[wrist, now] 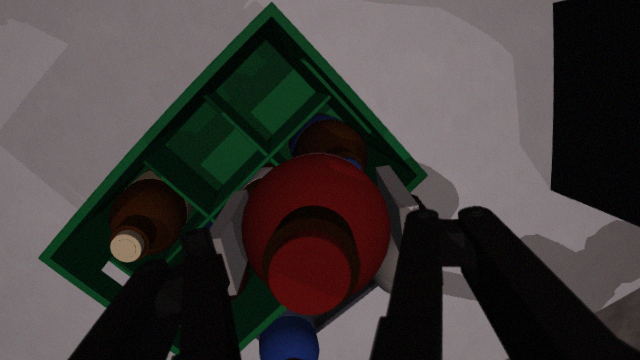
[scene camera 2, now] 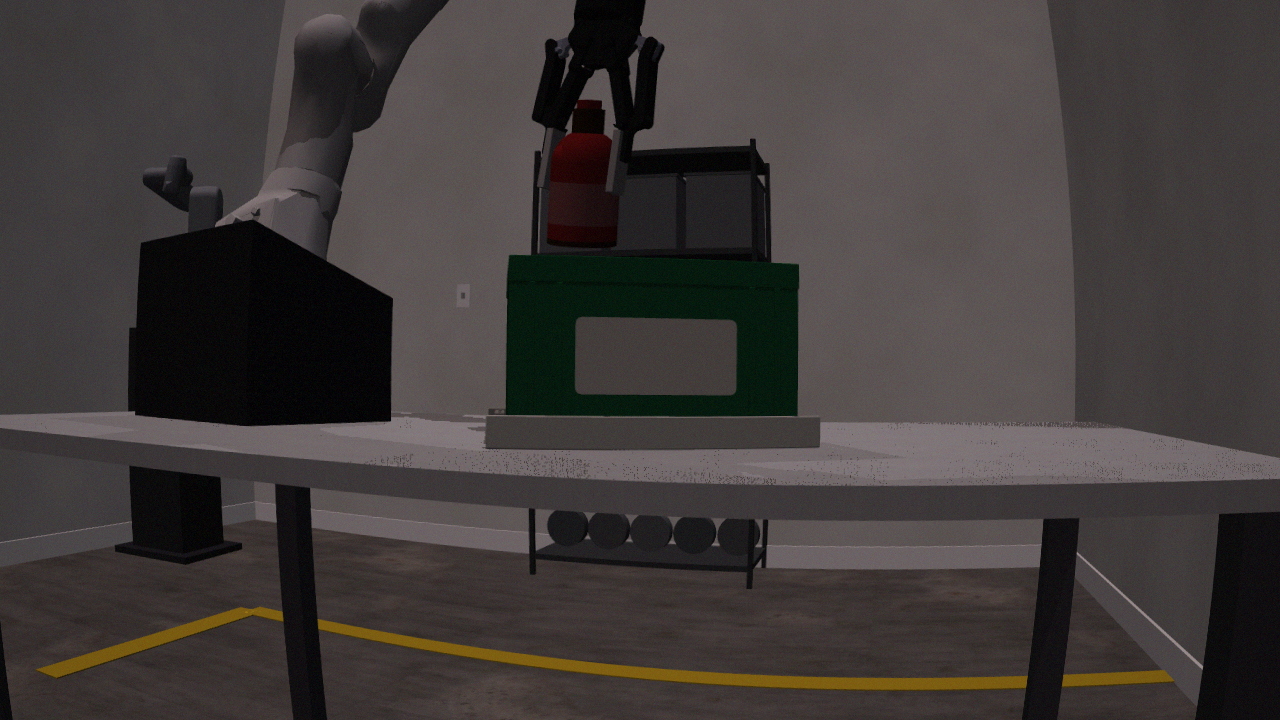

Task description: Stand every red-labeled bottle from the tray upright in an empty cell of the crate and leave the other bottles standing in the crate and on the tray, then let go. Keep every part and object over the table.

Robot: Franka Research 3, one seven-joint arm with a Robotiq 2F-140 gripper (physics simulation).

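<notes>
The red-labeled bottle (scene camera 2: 582, 214) (wrist: 320, 190) is upright, its base slightly above rim height of the green crate (scene camera 2: 653, 273) (wrist: 152, 141). My gripper (scene camera 2: 580, 183) (wrist: 314, 200) is shut on it, a finger at each side. In the wrist view two empty cells show in the crate's upper part. A brown bottle with a cream cap (wrist: 150, 210) stands at the crate's left and a blue-labeled brown bottle (wrist: 332, 140) at its right. The held bottle and fingers hide other cells. A blue bottle (wrist: 289, 340) and part of a white bottle (wrist: 387, 277) show near the mostly hidden tray.
A large black block (scene camera 2: 268, 340) (wrist: 595, 100) stands on the table (scene camera 2: 984, 456) to the crate's left in the scene view. A low pale bar (scene camera 2: 653, 432) lies along the crate's front. A dark rack (scene camera 2: 752, 201) stands behind the table.
</notes>
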